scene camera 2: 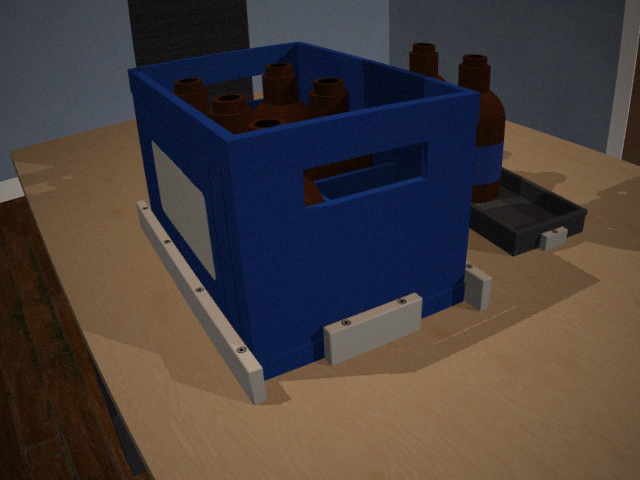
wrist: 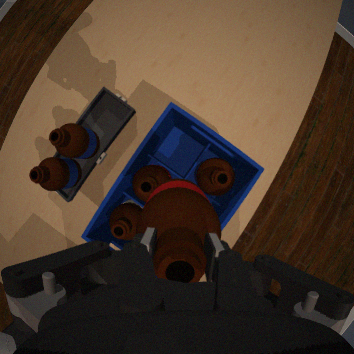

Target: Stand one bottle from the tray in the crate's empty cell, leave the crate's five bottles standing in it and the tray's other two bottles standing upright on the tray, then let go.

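Frame: origin at the arm's base, x right, y back, z down, level; metres.
Where they show: gripper, fingertip midpoint: (wrist: pixel 179 243).
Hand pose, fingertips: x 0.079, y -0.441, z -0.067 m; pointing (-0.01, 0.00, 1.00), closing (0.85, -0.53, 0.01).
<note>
Each offset is from my fingertips to the top centre of the thing. "*": to the spot under its first point.
My gripper (wrist: pixel 179 243) is shut on the neck of a brown bottle with a red label {dx +0.000, dy +0.003, dz -0.032 m} (wrist: pixel 177 210); in the wrist view this bottle hides part of the blue crate {dx -0.009, dy +0.017, dz +0.202 m} (scene camera 2: pixel 351 248) (wrist: pixel 245 175). Neither gripper nor held bottle shows in the scene view. Five brown bottles {dx +0.042, dy +0.104, dz +0.214 m} (scene camera 2: pixel 191 93) {dx +0.032, dy +0.015, dz +0.214 m} (scene camera 2: pixel 229 111) {dx -0.050, dy +0.107, dz +0.214 m} (scene camera 2: pixel 279 85) {* dx -0.051, dy +0.005, dz +0.224 m} (scene camera 2: pixel 329 95) {* dx +0.035, dy -0.072, dz +0.214 m} (scene camera 2: pixel 267 124) stand in the crate. Its empty cell {* dx -0.066, dy -0.071, dz +0.369 m} (wrist: pixel 175 147) shows at a corner in the wrist view. Two blue-labelled bottles {dx -0.246, dy +0.136, dz +0.217 m} (scene camera 2: pixel 423 59) {dx -0.250, dy +0.051, dz +0.217 m} (scene camera 2: pixel 483 113) (wrist: pixel 72 140) (wrist: pixel 55 173) stand upright on the dark tray (scene camera 2: pixel 496 227) (wrist: pixel 107 117).
A long pale rail {dx +0.088, dy -0.034, dz +0.347 m} (scene camera 2: pixel 199 289) runs along one side of the crate. Short pale blocks (scene camera 2: pixel 372 335) (scene camera 2: pixel 478 286) stand by its near end. Small pale blocks (scene camera 2: pixel 553 238) (wrist: pixel 101 158) touch the tray. The crate walls rise above the bottle tops inside.
</note>
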